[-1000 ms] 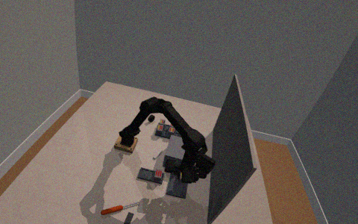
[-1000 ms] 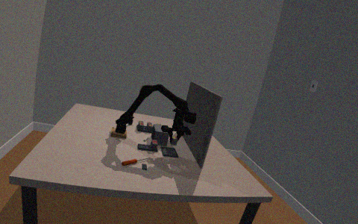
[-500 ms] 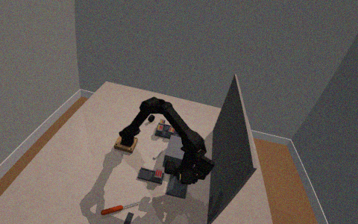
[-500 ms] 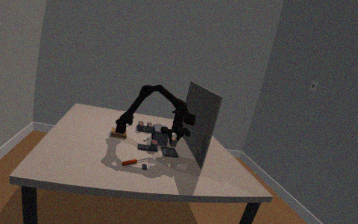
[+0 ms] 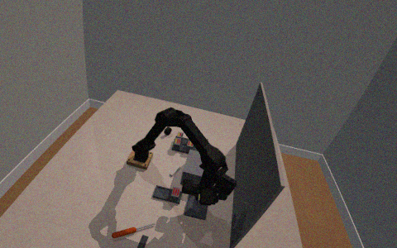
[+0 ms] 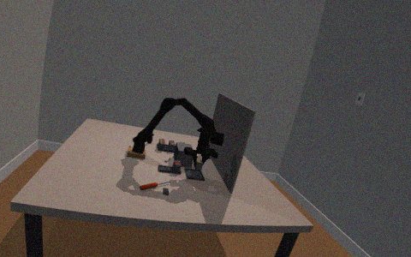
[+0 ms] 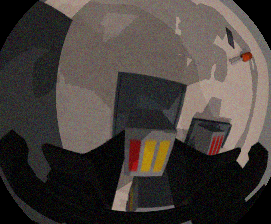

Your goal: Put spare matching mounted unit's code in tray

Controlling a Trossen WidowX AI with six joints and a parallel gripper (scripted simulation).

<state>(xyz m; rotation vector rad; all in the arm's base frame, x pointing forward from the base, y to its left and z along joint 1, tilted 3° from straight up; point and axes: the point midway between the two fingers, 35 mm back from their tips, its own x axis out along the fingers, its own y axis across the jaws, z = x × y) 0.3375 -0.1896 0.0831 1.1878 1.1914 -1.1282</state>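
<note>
Right now my gripper tip is 50 mm above the dark grey tray and 10 mm past it. Round my gripper tip: light grey mounted unit (190 mm to the left, 60 mm behind, 10 mm below); dark panel (170 mm to the left, 170 mm ahead, 170 mm above).
</note>
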